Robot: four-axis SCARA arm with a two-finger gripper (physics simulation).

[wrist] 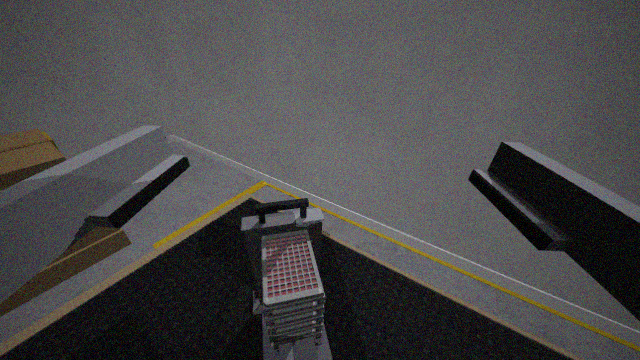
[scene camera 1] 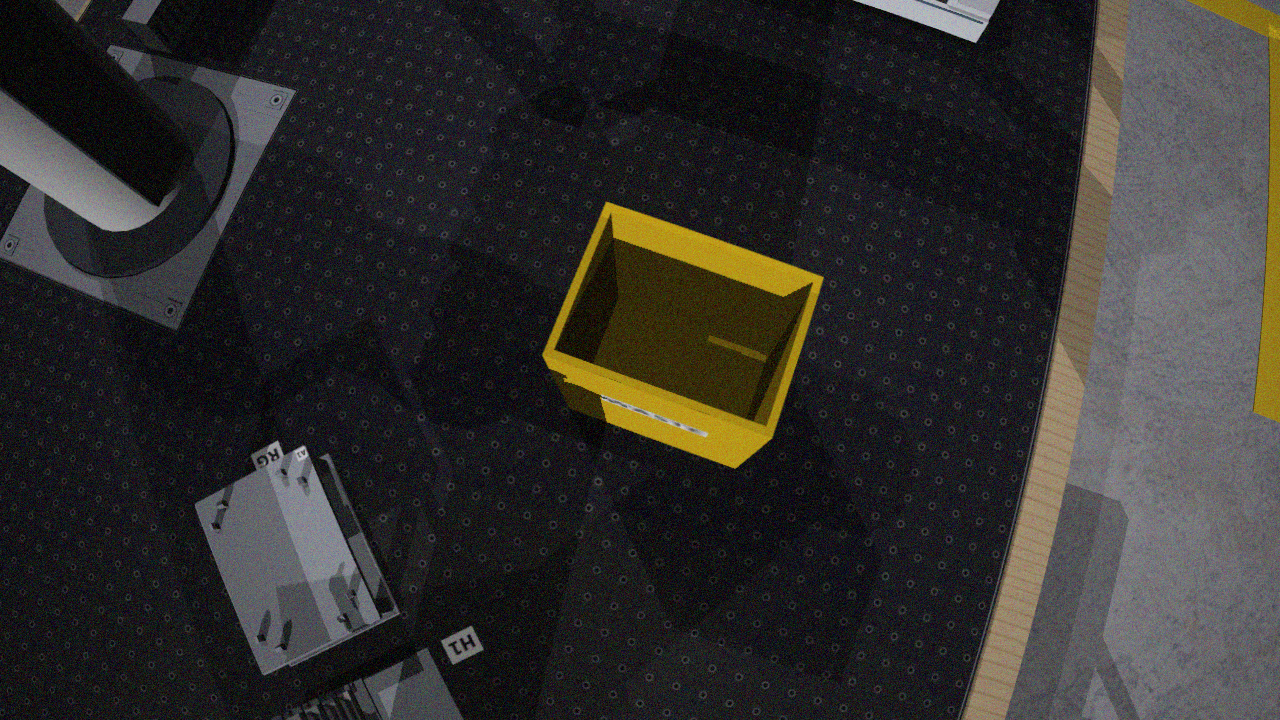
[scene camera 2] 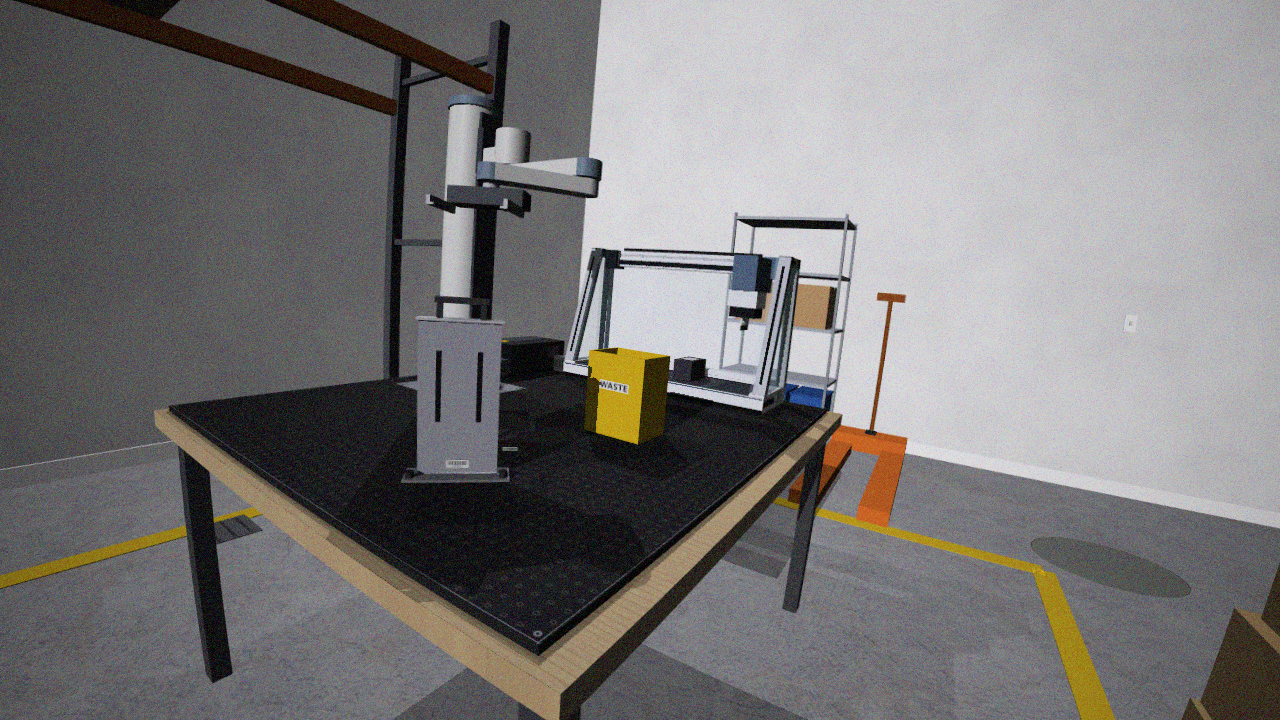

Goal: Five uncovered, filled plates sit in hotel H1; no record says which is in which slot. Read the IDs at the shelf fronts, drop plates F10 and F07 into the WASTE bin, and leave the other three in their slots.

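Frame: origin at the arm's base, x ahead, y left, z up, level; centimetres.
Where they show: gripper, fingertip midpoint: (wrist: 329, 152) (scene camera 2: 466, 201); arm's base at its link origin: (scene camera 1: 143, 178).
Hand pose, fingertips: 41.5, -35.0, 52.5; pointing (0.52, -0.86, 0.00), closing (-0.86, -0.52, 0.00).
Note:
Each offset is from my fingertips to the top centre of the thing, as dx, dy, dz. "spot": to the spot under its first point.
Hotel H1 (scene camera 2: 458, 376) is a tall grey tower with a handle, seen from behind in scene camera 2. In the wrist view, hotel H1 {spot: +12.0, -17.2, -22.8} (wrist: 315, 216) holds a stack of plates; the top plate {+10.6, -7.8, -24.6} (wrist: 291, 270) has red-filled wells, and the edges of several plates show below it. No ID is readable. In scene camera 1, part of the hotel's base and the H1 label {spot: +13.0, +3.3, -51.2} (scene camera 1: 461, 643) show at the bottom. The yellow WASTE bin {+23.1, +32.4, -31.2} (scene camera 1: 680, 404) (scene camera 2: 626, 407) stands open; no plate shows inside. My gripper (scene camera 2: 476, 205) (wrist: 329, 152) is open and empty, high above and apart from the hotel.
A grey stand (scene camera 1: 295, 555) labelled RG lies beside the hotel. The arm's column (scene camera 2: 459, 241) stands on a base plate {-41.5, +35.0, -51.2} (scene camera 1: 201, 259). A white gantry machine (scene camera 2: 586, 313) stands behind the bin. A dark box {spot: -45.0, +69.6, -44.7} (scene camera 2: 529, 356) is near the column. The table has a wooden edge (scene camera 1: 1065, 358).

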